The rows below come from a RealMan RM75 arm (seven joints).
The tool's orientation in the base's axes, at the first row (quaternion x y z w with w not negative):
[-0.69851 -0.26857 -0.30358 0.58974]
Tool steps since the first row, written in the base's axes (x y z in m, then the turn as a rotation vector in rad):
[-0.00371 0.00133 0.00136 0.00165 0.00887 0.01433]
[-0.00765 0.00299 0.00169 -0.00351 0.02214 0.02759]
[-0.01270 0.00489 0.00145 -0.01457 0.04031 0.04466]
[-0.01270 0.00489 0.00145 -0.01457 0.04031 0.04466]
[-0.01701 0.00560 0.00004 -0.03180 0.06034 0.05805]
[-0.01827 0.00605 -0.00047 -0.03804 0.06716 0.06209]
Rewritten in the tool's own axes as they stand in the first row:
[-0.00146 -0.00383 0.00075 0.01188 -0.00968 0.00721]
[-0.00383 -0.00721 0.00193 0.01846 -0.02435 0.01816]
[-0.00737 -0.01105 0.00329 0.02400 -0.04665 0.03286]
[-0.00737 -0.01105 0.00329 0.02400 -0.04665 0.03286]
[-0.01130 -0.01340 0.00370 0.02269 -0.07134 0.04917]
[-0.01251 -0.01406 0.00407 0.02161 -0.07968 0.05474]

